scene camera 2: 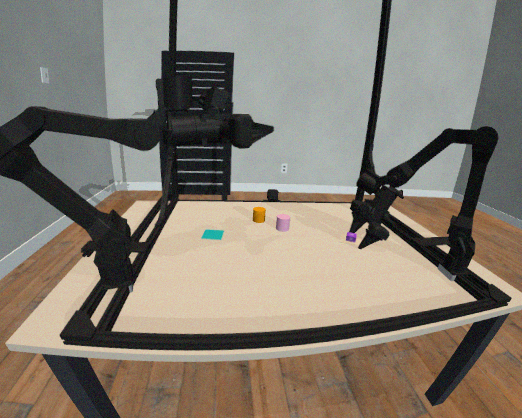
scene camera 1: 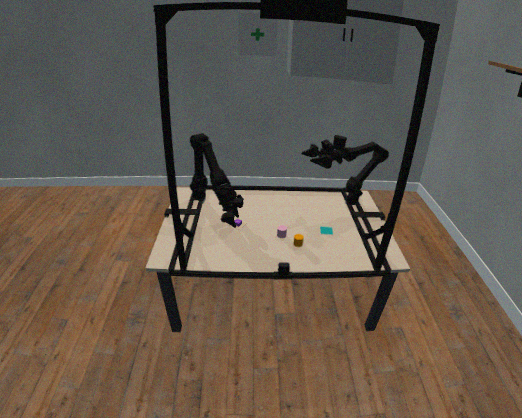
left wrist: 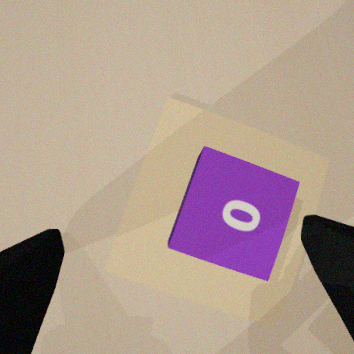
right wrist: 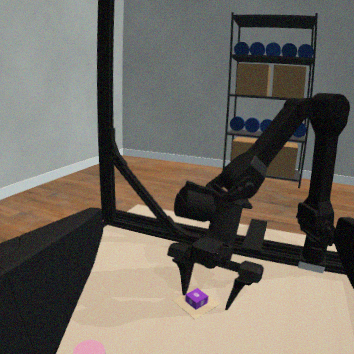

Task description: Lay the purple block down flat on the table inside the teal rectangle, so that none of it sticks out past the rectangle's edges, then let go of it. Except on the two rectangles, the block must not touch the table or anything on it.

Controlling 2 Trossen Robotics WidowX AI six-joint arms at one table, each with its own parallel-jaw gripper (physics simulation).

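Places are measured from the left arm's base along level axes (x back, y right, z up), in metres.
Where they show: left gripper, fingertip midpoint: (scene camera 2: 354, 241) (scene camera 1: 236, 222) (left wrist: 183, 235) (right wrist: 204, 301); right gripper, fingertip midpoint: (scene camera 2: 263, 127) (scene camera 1: 305, 156) (right wrist: 222, 225); left arm's base, link origin: (scene camera 2: 454, 268) (scene camera 1: 199, 197) (right wrist: 312, 257); right arm's base, link origin: (scene camera 2: 117, 279) (scene camera 1: 352, 201).
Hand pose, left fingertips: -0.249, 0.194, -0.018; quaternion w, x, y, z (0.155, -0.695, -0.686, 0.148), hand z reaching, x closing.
Observation:
Each offset is from my left fingertips to the centre of the thing, as dx, dy, dz. "spot": to the spot under its first point.
The purple block @(-0.007, +0.015, +0.008) (scene camera 1: 238, 222) (scene camera 2: 350, 236) (left wrist: 233, 212) (right wrist: 197, 298), marked with a white 0, lies flat on a pale cream rectangle @(spot: -0.014, -0.008, +0.000) (left wrist: 158, 197) (right wrist: 212, 305) at the left side of the table in scene camera 1. My left gripper (scene camera 1: 232, 220) (scene camera 2: 356, 240) (left wrist: 183, 235) (right wrist: 204, 301) is open, lowered close to the table, with one fingertip on each side of the block, not touching it. The teal rectangle @(spot: -0.464, +0.020, +0.000) (scene camera 1: 326, 230) (scene camera 2: 212, 235) lies bare at the other side of the table. My right gripper (scene camera 1: 313, 157) (scene camera 2: 268, 129) is open and empty, held high above the table.
A pink cylinder @(-0.234, +0.085, +0.021) (scene camera 1: 282, 231) (scene camera 2: 282, 222) (right wrist: 89, 348) and an orange cylinder @(-0.315, +0.146, +0.021) (scene camera 1: 298, 240) (scene camera 2: 258, 214) stand between the block and the teal rectangle. Black frame rails (scene camera 2: 259, 337) and posts (right wrist: 105, 105) border the table. A shelf rack (right wrist: 228, 105) stands in the room behind.

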